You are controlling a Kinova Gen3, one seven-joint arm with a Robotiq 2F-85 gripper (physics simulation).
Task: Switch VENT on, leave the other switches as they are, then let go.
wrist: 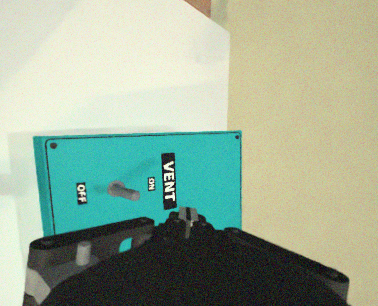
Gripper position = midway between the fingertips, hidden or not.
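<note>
Teal switch panel (76, 174) visible. My gripper (186, 219) too.
</note>
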